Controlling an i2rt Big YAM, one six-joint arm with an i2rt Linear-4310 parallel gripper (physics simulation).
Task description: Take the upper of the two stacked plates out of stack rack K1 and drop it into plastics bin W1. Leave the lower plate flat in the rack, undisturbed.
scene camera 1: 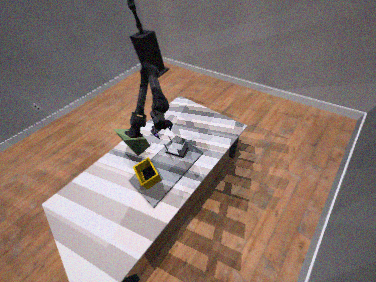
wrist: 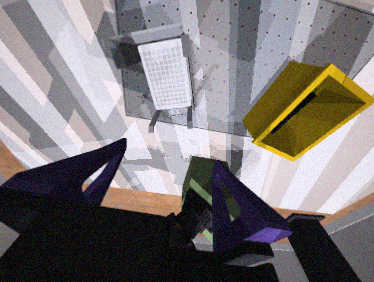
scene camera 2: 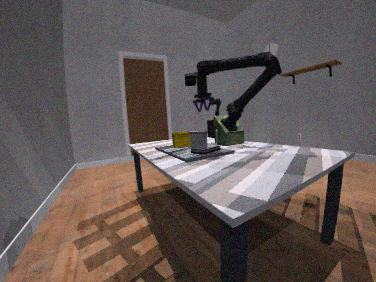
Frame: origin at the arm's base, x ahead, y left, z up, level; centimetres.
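Where they show: gripper, between the fingertips: [scene camera 1: 164, 134] [wrist: 173, 153] [scene camera 2: 203, 111]; arm's base, origin of its link: [scene camera 1: 133, 134] [wrist: 201, 208] [scene camera 2: 228, 125].
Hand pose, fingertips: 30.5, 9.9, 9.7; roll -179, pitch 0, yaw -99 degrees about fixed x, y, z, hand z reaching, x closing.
Each offset is from my fingertips to the centre of the thing, as dx, dy, dz. Level surfaces: height alone.
Stack rack K1 {+2.1, +3.3, -16.9} [scene camera 1: 184, 142] [scene camera 2: 198, 140] [wrist: 150, 35] is grey, with an upright wall at one end and thin posts. A pale grid-textured plate {+2.7, +3.5, -19.7} [wrist: 166, 75] lies flat in it in the wrist view; whether another lies beneath is hidden. Plastics bin W1 {-0.2, -25.2, -17.9} [scene camera 1: 150, 184] [scene camera 2: 181, 139] [wrist: 272, 97] is yellow and open-topped. A dark plate {-0.7, -24.7, -21.6} [scene camera 1: 148, 173] [wrist: 292, 113] lies inside the bin, partly hidden by its wall in the wrist view. My gripper [scene camera 2: 202, 108] [wrist: 173, 153] is open and empty, high above the table near the rack, fingers pointing down.
Rack and bin stand on a grey perforated board [scene camera 1: 154, 196] [scene camera 2: 172, 151] [wrist: 215, 100] on the striped table {dz -24.2} [scene camera 1: 85, 210] [scene camera 2: 265, 185]. The arm's green base [scene camera 1: 136, 143] [scene camera 2: 230, 136] [wrist: 200, 167] stands behind the board. A dark post-like stand [scene camera 1: 147, 50] rises near the arm in scene camera 1.
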